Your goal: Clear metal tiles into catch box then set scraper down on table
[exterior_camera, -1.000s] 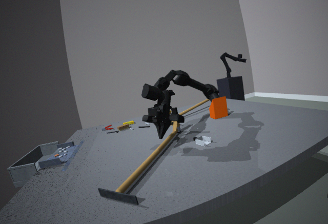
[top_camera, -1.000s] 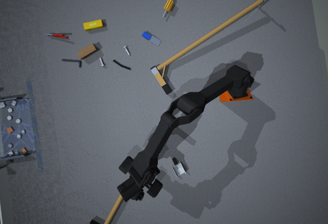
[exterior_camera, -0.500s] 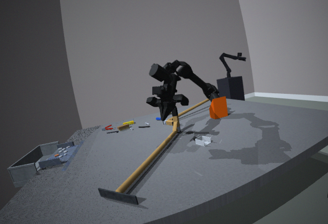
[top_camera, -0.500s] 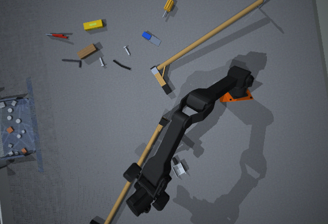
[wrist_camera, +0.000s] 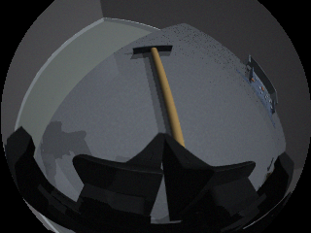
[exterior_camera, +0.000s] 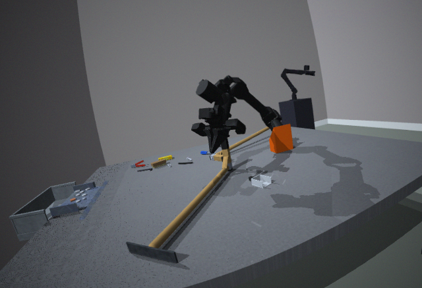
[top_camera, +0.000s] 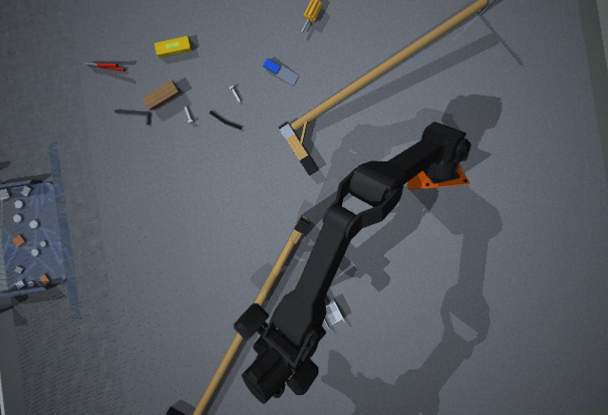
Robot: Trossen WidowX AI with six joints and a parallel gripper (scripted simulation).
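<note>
My gripper tip is 90 mm above the long scraper, 50 mm short of it and 30 mm to the left of it. The rest, counted from my gripper tip: hex key (600 mm to the right, 220 mm ahead, 150 mm below); then wooden block (630 mm to the right, 150 mm ahead, 140 mm below); then small metal scoop (150 mm below, 150 mm behind, 20 mm to the right).
</note>
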